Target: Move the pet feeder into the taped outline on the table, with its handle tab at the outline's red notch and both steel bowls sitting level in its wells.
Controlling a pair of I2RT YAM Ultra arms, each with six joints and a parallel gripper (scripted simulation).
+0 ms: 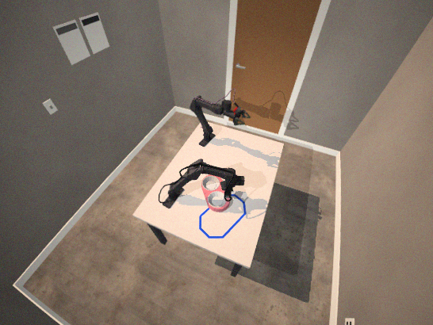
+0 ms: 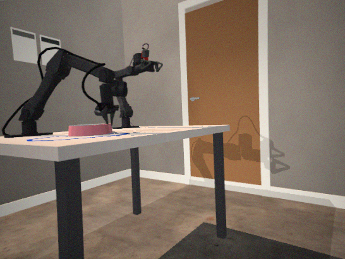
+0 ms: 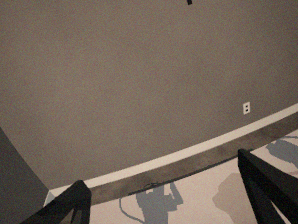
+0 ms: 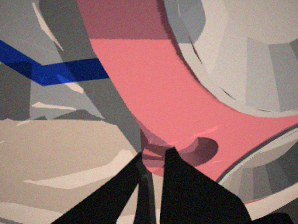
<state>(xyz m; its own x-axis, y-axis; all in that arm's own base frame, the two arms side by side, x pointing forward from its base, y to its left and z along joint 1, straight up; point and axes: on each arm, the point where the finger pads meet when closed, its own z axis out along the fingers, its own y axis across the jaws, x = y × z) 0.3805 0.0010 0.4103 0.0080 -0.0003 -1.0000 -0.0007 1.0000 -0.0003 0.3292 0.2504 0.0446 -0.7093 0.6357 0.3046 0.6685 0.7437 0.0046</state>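
Now: the pet feeder 6 cm behind my right hand, 5 cm to the right of it and 2 cm below it. The rest, counted from my right hand: blue taped outline (20 cm to the right, 5 cm ahead, 4 cm below).
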